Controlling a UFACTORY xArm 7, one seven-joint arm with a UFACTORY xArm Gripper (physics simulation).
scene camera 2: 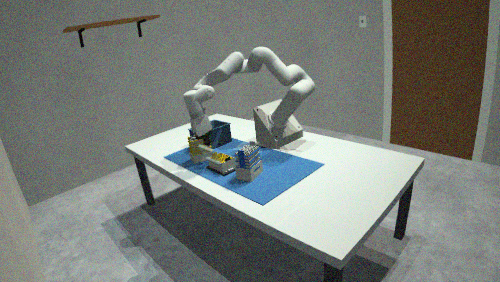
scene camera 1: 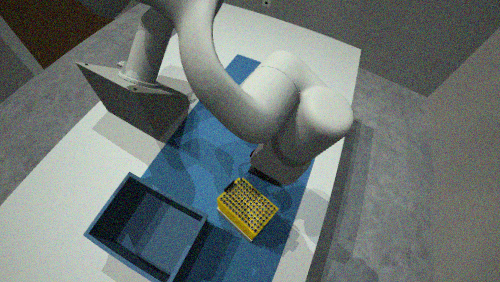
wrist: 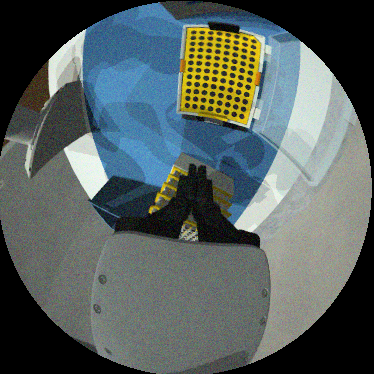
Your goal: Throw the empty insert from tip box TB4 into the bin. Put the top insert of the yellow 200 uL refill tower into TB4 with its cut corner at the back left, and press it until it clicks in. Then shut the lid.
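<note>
The yellow refill tower point(scene camera 1: 247, 207) point(scene camera 2: 197, 152) point(wrist: 225, 182) stands beside the bin. Its stacked layers show in the wrist view, partly behind my fingers. My gripper point(wrist: 194, 175) is shut with its fingertips together and nothing between them, over the tower; its fingertips are hidden in scene camera 1. Tip box TB4 point(scene camera 2: 222, 161) point(wrist: 222, 75) is pale, with a yellow insert whose holes look dark and empty. The insert's cut corner is at the upper right in the wrist view. The clear lid point(wrist: 274, 82) is open on the right side there. The bin point(scene camera 1: 167, 196) point(scene camera 2: 221, 132) point(wrist: 125, 200) is open-topped.
A refill tower with blue layers point(scene camera 2: 248, 162) stands past TB4, on the side away from the yellow tower. The blue mat point(scene camera 1: 210, 130) point(scene camera 2: 295, 172) point(wrist: 115, 90) lies on the white table point(scene camera 2: 370, 175). The robot's base mount point(scene camera 1: 135, 107) point(scene camera 2: 262, 125) point(wrist: 65, 120) stands beside the mat.
</note>
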